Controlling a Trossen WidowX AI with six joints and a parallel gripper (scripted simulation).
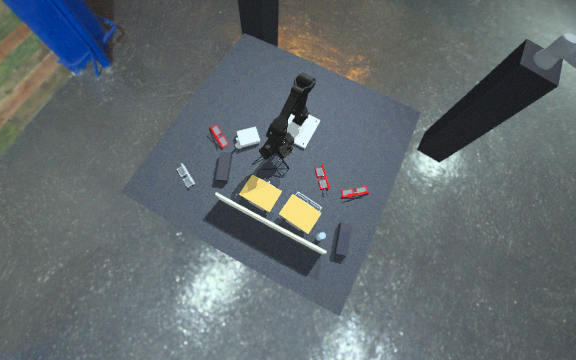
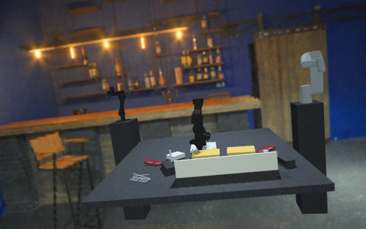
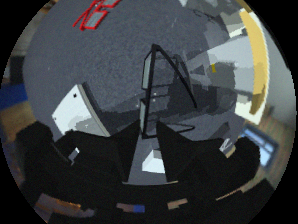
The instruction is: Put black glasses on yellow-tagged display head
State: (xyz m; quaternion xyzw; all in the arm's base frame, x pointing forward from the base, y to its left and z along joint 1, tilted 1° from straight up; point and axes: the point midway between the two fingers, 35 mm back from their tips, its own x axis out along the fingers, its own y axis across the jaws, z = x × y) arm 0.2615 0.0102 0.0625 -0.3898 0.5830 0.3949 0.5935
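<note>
The white block is 190 mm to the right of my gripper tip and 30 mm below it. The rest, counted from my gripper tip: white peg 210 mm to the right, 60 mm ahead, 20 mm below; then long white board 350 mm ahead, 180 mm to the left, 10 mm above; then pale blue tag 430 mm to the left, 260 mm ahead.
</note>
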